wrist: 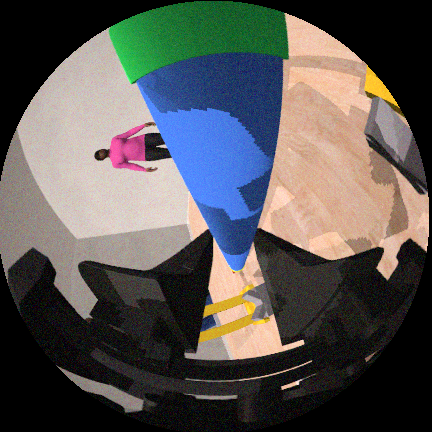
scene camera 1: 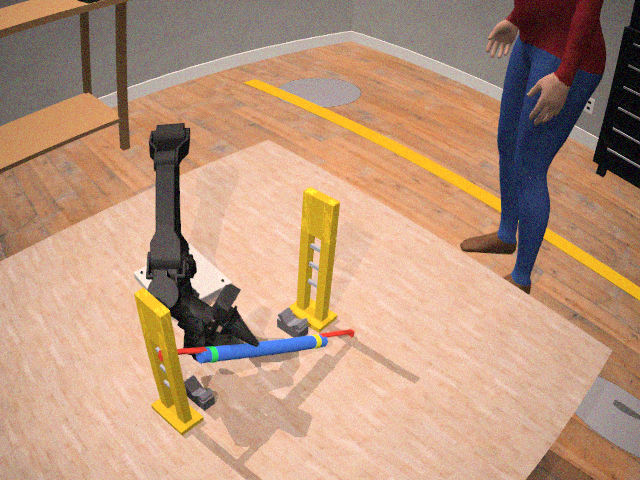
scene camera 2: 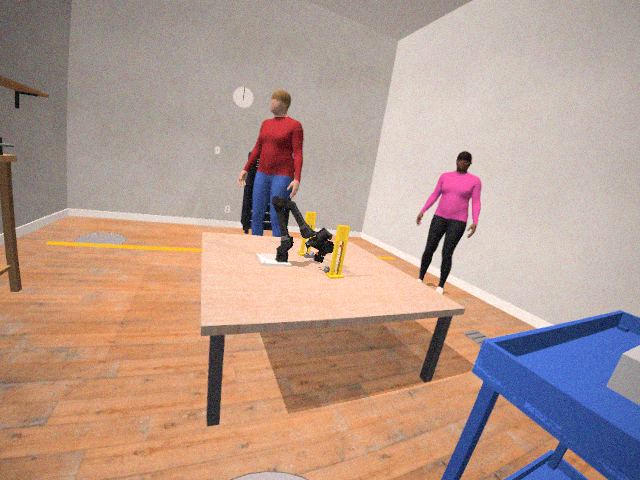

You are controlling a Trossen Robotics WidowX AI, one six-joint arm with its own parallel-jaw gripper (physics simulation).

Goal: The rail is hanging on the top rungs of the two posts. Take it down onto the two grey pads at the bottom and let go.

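Seen in the pictures: gripper, fingertip midpoint: [wrist: 233, 234] [scene camera 1: 255, 349]; arm's base, link origin: [scene camera 2: 281, 260].
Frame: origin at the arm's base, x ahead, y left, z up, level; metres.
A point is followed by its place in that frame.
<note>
The rail [scene camera 1: 281, 347] @(y -0.014, x 0.315, z 0.070 m) [wrist: 220, 150] is a blue bar with a green band, a yellow band and thin red hooked ends. My gripper [scene camera 1: 252, 344] @(y -0.061, x 0.292, z 0.084 m) [wrist: 233, 234] @(y -0.061, x 0.292, z 0.084 m) is shut on its blue middle and holds it above the table, out in front of the far post [scene camera 1: 326, 258] @(y 0.154, x 0.281, z 0.162 m) [scene camera 2: 310, 219] @(y 0.155, x 0.245, z 0.235 m). The green-banded end's red tip overlaps the near yellow post [scene camera 1: 173, 361] @(y -0.238, x 0.274, z 0.176 m) [scene camera 2: 341, 237] @(y -0.244, x 0.230, z 0.219 m) in scene camera 1; whether they touch is unclear. One grey pad [scene camera 1: 292, 321] @(y 0.104, x 0.247, z 0.007 m) stands by the far post's foot, the other grey pad [scene camera 1: 199, 392] @(y -0.176, x 0.248, z 0.012 m) [wrist: 392, 130] by the near post's foot. The rail is mostly hidden in scene camera 2.
The posts and the white arm base plate [scene camera 1: 209, 276] @(y 0.089, x 0.014, z 0.001 m) [scene camera 2: 273, 261] @(y -0.016, x -0.056, z 0.001 m) stand on the wooden table [scene camera 1: 439, 361] @(y 0.226, x 0.543, z -0.018 m) [scene camera 2: 310, 304] @(y -0.518, x -0.074, z -0.017 m). A person in red [scene camera 1: 560, 31] [scene camera 2: 281, 144] stands behind it, and a person in pink [scene camera 2: 456, 196] [wrist: 127, 151] farther off. A blue cart [scene camera 2: 558, 403] is at the right.
</note>
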